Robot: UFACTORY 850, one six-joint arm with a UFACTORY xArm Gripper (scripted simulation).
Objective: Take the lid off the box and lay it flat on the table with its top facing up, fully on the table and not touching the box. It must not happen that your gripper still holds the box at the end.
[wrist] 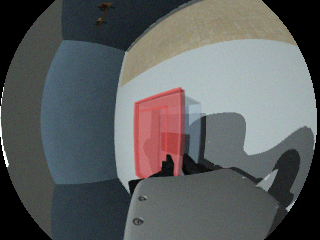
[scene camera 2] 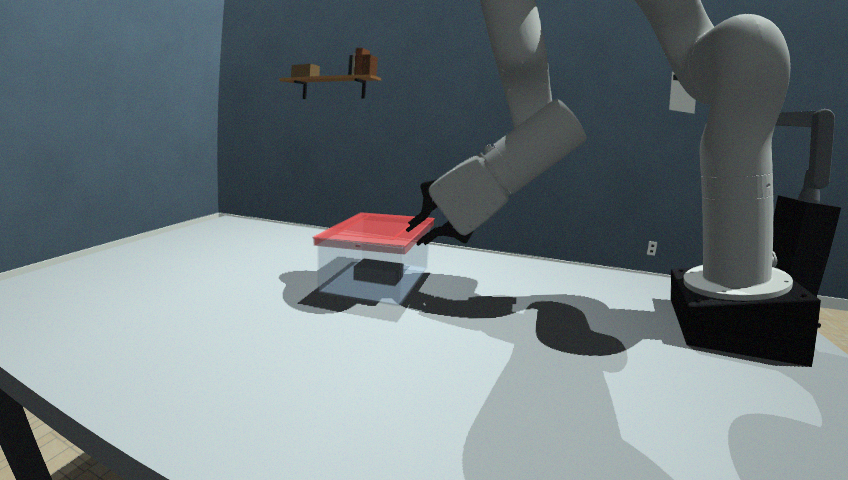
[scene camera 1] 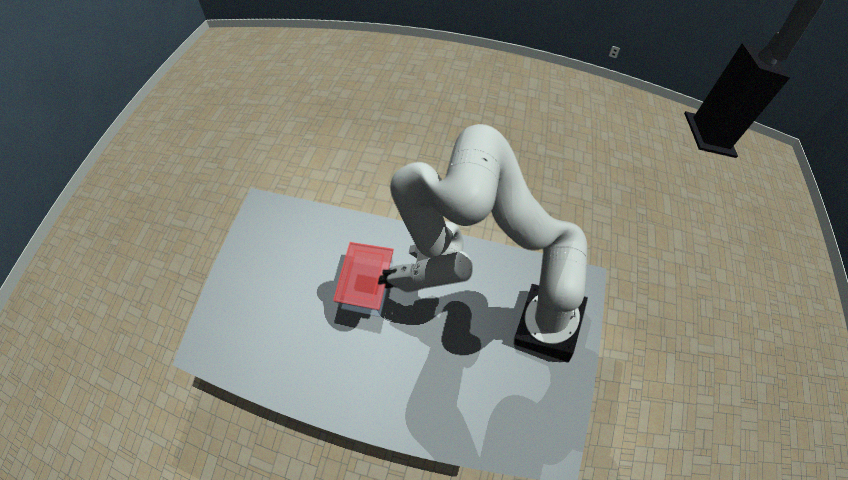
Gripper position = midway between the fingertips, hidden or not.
Observation:
In view: my gripper [scene camera 2: 413, 236], a clear box [scene camera 2: 386, 278] and a red lid [scene camera 2: 384, 233].
The clear box is seen too in the wrist view [wrist: 193, 113]. The red lid shows as well in the wrist view [wrist: 159, 121] and in scene camera 1 [scene camera 1: 358, 286]. My gripper also shows in the wrist view [wrist: 176, 161] and in scene camera 1 [scene camera 1: 382, 282].

